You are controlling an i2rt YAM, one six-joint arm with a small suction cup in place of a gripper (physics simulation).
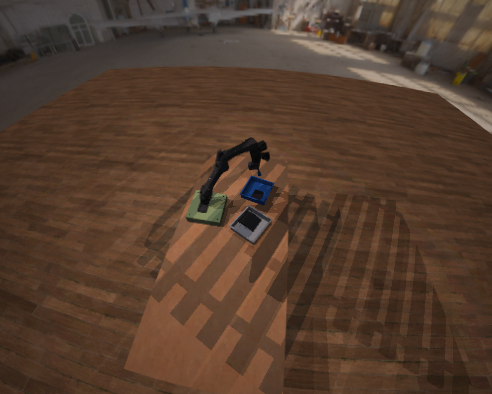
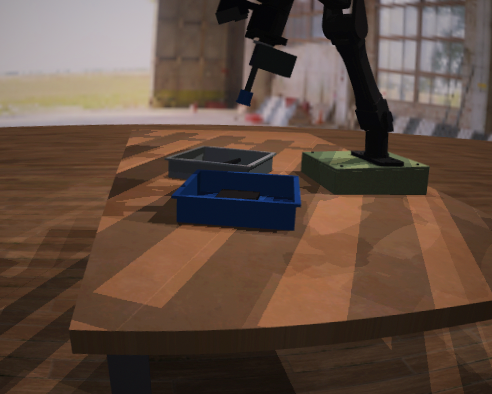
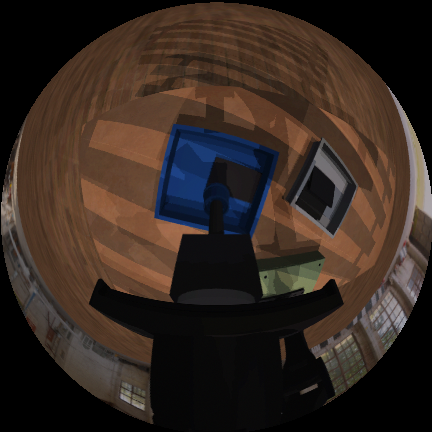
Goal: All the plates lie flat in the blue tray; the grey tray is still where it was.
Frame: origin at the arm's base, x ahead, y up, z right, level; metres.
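Where they show: hand, tool point: (image 1: 259, 175) (image 2: 242, 104) (image 3: 215, 194); arm's base, link origin: (image 1: 204, 202) (image 2: 376, 159).
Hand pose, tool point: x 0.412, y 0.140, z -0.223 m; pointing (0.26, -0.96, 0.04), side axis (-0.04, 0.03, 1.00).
Observation:
Things, the pixels of their centre, and the offset from my tool point. Level surfaces: height alone.
- blue tray, body centre: (image 2: 241, 196) (image 3: 214, 181) (image 1: 257, 190) dz +0.002, dx -0.007, dy -0.184 m
- dark plate, body centre: (image 2: 220, 167) (image 3: 322, 186) (image 1: 252, 222) dz +0.328, dx -0.013, dy -0.187 m
- grey tray, body centre: (image 2: 223, 164) (image 3: 327, 190) (image 1: 251, 224) dz +0.350, dx -0.024, dy -0.184 m
- wooden table, surface height: dy -0.209 m
A dark, flat plate (image 1: 258, 194) (image 2: 237, 194) (image 3: 244, 180) lies in the blue tray (image 1: 252, 199) (image 2: 235, 214) (image 3: 189, 177), towards the side nearer the grey tray. Another dark plate (image 1: 248, 219) (image 2: 232, 161) (image 3: 321, 187) is in the grey tray (image 1: 256, 231) (image 2: 185, 169) (image 3: 332, 167); a darker patch beside it may be shadow or another plate. I cannot tell whether either plate is stacked on others. My suction cup (image 1: 259, 173) (image 2: 244, 98) (image 3: 216, 196) hangs above the blue tray, clear of its rim, with no plate on it; it is open.
The arm stands on a green base block (image 1: 215, 213) (image 2: 370, 180) (image 3: 289, 274) beside both trays. The grey tray stands a short gap from the blue tray. Both trays have raised walls. Striped shadows cross the wooden table (image 1: 220, 250) (image 2: 225, 280).

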